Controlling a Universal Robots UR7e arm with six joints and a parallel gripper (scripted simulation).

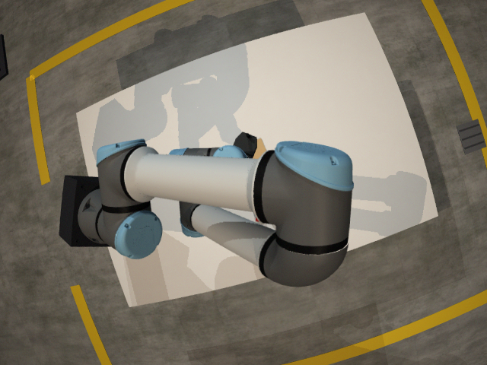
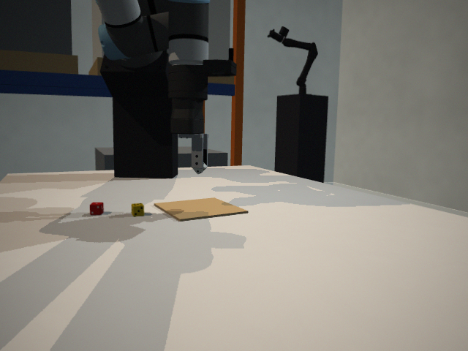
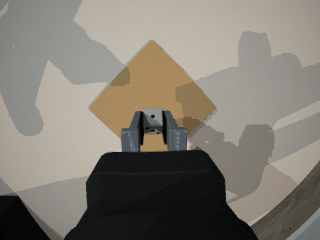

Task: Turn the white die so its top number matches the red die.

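The white die is 20 mm below my hand. Also, from my hand: yellow die (120 mm to the right, 90 mm below); red die (190 mm to the right, 90 mm below, 40 mm behind); tan mat (100 mm below).
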